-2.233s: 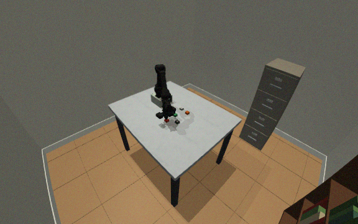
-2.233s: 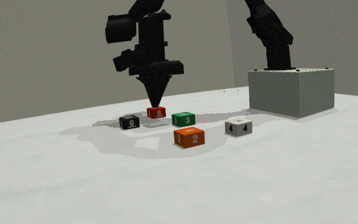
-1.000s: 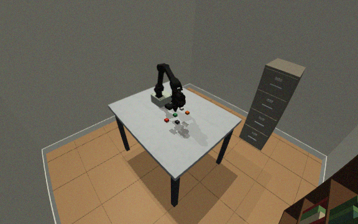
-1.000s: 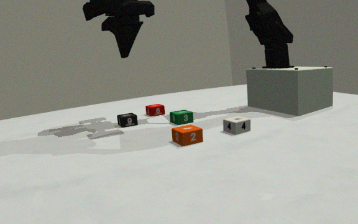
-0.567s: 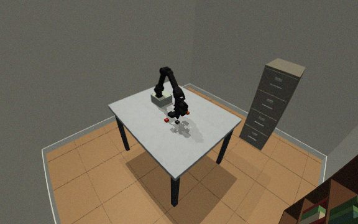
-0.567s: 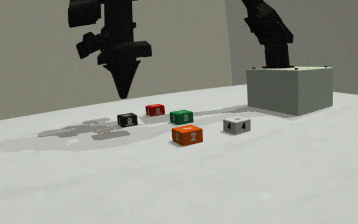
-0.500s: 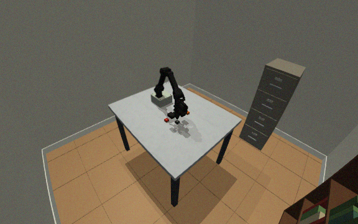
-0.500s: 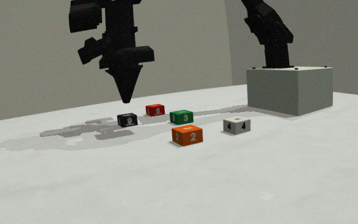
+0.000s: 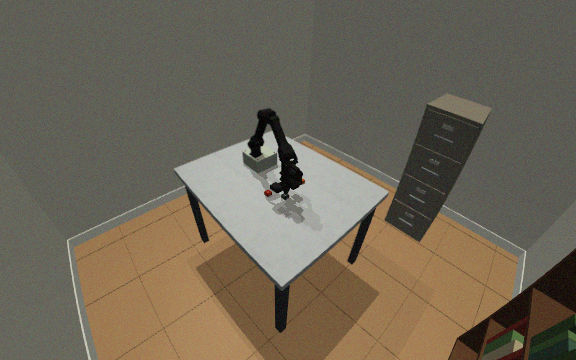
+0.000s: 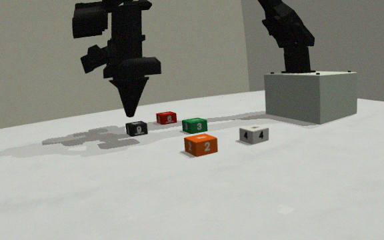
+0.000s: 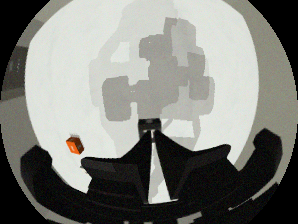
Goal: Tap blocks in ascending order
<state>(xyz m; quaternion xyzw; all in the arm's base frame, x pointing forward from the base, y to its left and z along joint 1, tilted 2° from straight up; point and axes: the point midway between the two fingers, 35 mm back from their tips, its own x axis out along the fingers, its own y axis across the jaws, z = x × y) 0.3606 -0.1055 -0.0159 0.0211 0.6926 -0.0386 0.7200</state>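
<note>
My gripper tip is now 10 mm past the black block and 20 mm above it. From my gripper tip the other things lie so: orange block: 30 mm behind, 180 mm to the left, 20 mm below; red block: 100 mm behind, 50 mm to the right, 20 mm below; green block: 90 mm behind, 70 mm to the left, 20 mm below.
</note>
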